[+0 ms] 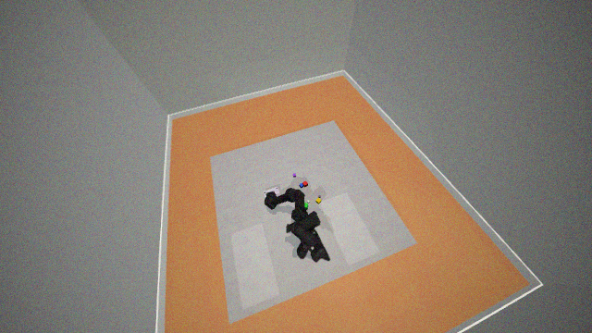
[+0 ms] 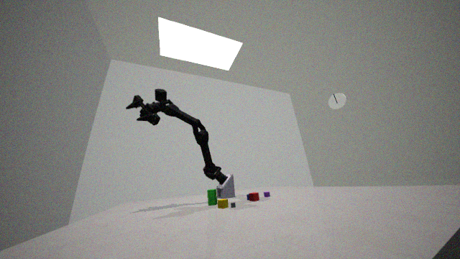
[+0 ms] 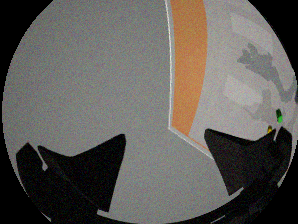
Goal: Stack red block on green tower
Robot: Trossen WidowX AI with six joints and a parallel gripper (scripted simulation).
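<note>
Now: the red block 90 mm ahead of my gripper tip, 590 mm to the left of it and 440 mm below it. The rest, counted from my gripper tip: yellow block 140 mm ahead, 410 mm to the left, 440 mm below; blue block 60 mm ahead, 580 mm to the left, 440 mm below; small dark block 170 mm ahead, 450 mm to the left, 450 mm below.
</note>
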